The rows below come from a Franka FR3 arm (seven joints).
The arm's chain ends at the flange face. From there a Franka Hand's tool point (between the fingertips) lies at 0.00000 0.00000 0.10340 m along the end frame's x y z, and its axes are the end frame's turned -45 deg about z.
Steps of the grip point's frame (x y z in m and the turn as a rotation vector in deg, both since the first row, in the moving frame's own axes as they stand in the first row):
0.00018 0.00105 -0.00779 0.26 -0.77 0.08
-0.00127 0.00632 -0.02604 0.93 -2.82 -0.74
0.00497 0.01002 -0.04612 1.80 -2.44 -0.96
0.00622 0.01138 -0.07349 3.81 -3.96 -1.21
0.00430 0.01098 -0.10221 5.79 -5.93 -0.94
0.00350 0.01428 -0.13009 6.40 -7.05 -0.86
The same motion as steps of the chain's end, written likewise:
0.00218 -0.00003 -0.00778 -0.36 -0.73 0.08
0.00834 0.00293 -0.02590 -1.34 -2.65 -0.74
0.01600 0.00271 -0.04598 -0.45 -3.00 -0.96
0.02234 0.00335 -0.07301 -0.11 -5.49 -1.21
0.02571 0.00442 -0.10113 -0.10 -8.29 -0.94
0.02965 0.00667 -0.12867 -0.46 -9.51 -0.86

